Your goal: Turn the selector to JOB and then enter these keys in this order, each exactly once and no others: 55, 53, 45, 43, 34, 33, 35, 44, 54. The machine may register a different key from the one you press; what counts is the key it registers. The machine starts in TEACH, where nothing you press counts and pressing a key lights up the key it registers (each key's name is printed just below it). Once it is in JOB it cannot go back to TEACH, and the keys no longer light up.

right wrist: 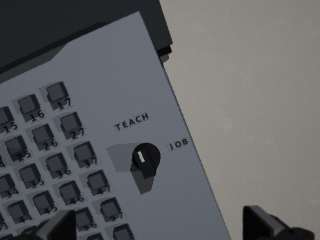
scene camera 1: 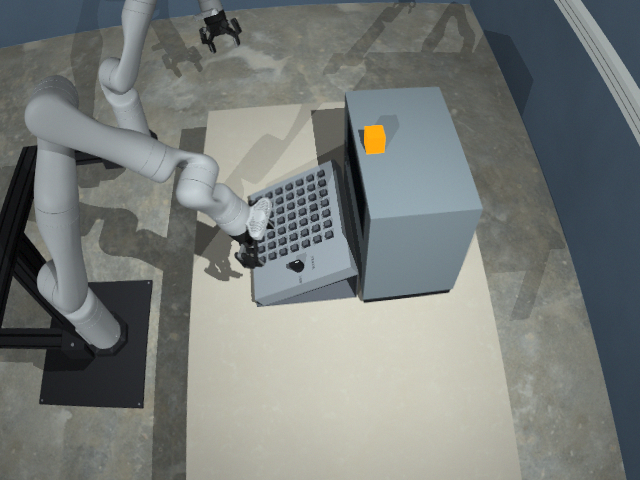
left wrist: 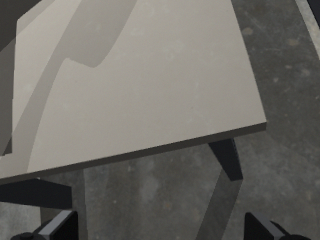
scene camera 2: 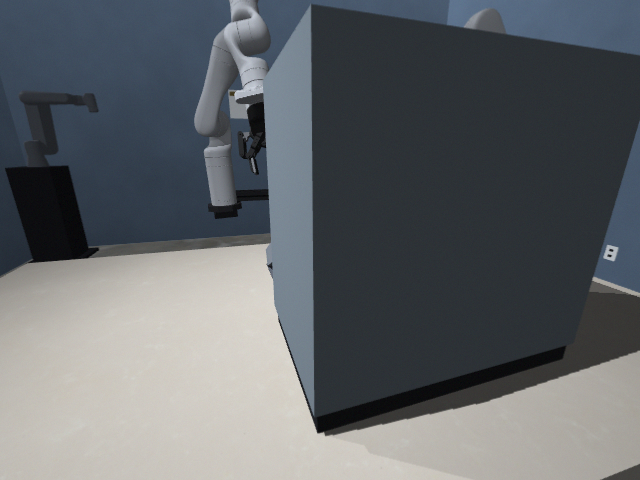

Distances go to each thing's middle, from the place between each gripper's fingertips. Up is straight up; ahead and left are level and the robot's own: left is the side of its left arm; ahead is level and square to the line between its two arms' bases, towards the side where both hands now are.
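My right gripper: 190 mm above the sloped grey key panel [scene camera 1: 333,260], 80 mm short of it, 140 mm to the right of it. Black selector knob [right wrist: 147,155]: 140 mm below my right hand, 70 mm ahead, 30 mm to the left.
From my left hand [scene camera 1: 226,49]: sloped grey key panel 13 cm below, 25 cm ahead, 72 cm to the right; black selector knob 8 cm below, 23 cm ahead, 83 cm to the right.
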